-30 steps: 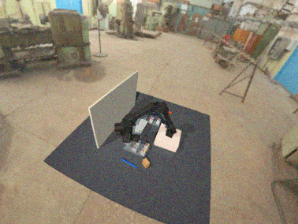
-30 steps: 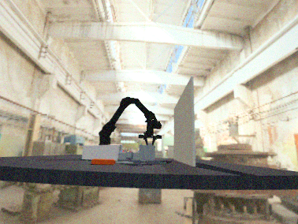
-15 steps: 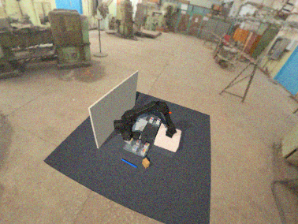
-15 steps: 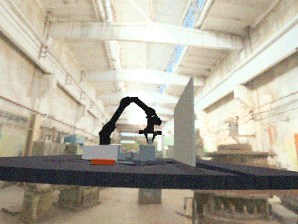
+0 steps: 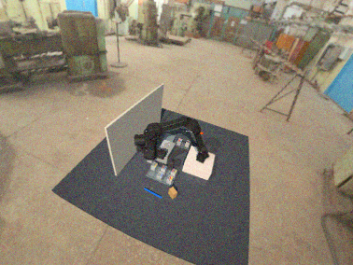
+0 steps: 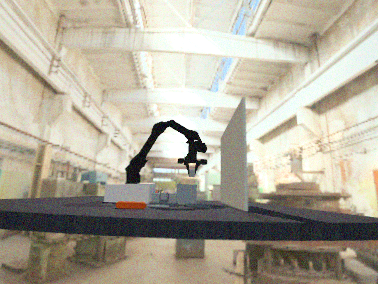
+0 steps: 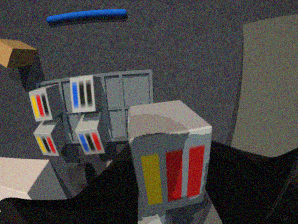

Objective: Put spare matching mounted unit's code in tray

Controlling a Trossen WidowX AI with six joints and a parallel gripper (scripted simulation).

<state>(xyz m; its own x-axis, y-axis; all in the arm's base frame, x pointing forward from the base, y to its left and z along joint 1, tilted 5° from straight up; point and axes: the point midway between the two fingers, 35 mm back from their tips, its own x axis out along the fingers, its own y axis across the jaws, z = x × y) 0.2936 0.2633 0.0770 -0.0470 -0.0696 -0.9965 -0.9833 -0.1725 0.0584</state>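
My gripper tip is now 22 cm short of the grey upright panel, 19 cm to the left of it and 6 cm below it. From my gripper tip the other things lie so: mounted unit 1 cm behind, 20 cm to the right, 12 cm below.
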